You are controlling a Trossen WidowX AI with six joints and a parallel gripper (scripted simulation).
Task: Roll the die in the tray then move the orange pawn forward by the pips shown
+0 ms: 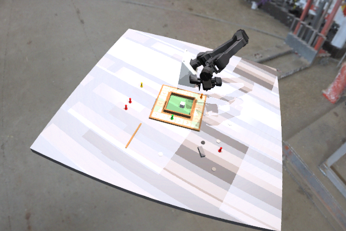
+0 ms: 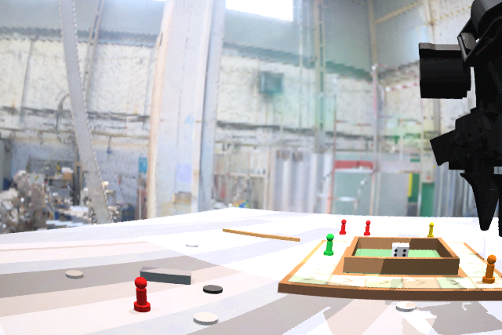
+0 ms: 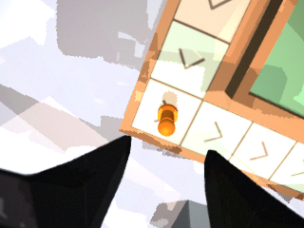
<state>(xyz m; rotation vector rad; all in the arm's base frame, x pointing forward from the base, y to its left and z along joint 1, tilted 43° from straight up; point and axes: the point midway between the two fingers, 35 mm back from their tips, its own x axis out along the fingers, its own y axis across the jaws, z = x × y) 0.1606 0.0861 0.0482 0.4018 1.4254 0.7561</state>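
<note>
Right now the orange pawn is 4 cm below my gripper tip. Round my gripper tip: tray: 11 cm ahead, 11 cm to the right, 6 cm below; white die: 11 cm ahead, 10 cm to the right, 5 cm below; green pawn: 22 cm ahead, 13 cm to the right, 4 cm below.
</note>
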